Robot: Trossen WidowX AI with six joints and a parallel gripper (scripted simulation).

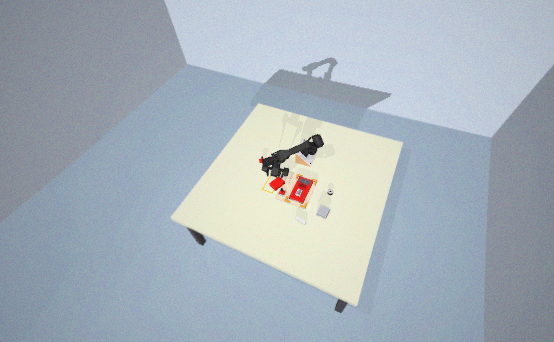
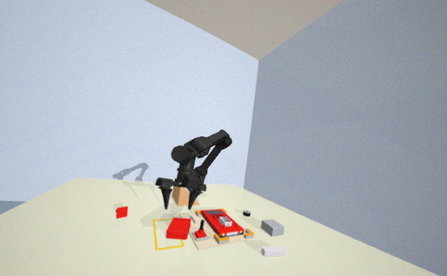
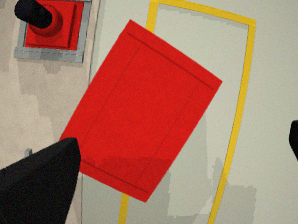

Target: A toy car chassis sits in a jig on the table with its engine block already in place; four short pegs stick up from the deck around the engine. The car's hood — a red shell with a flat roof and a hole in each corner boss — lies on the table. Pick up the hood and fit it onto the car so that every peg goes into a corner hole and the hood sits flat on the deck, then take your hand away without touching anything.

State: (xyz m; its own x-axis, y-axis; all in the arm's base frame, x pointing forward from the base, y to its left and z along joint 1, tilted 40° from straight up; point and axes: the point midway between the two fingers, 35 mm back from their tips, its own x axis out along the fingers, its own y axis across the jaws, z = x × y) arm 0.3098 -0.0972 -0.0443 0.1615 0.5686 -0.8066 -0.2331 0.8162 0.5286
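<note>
My gripper tip is now 7 cm above the red hood and 2 cm to the right of it. From my gripper tip the other things lie so: small black cylinder: 39 cm to the left, 9 cm behind, 8 cm below; pale grey bar: 29 cm to the left, 20 cm ahead, 7 cm below; grey engine block: 20 cm to the left, 6 cm below, 1 cm ahead.
</note>
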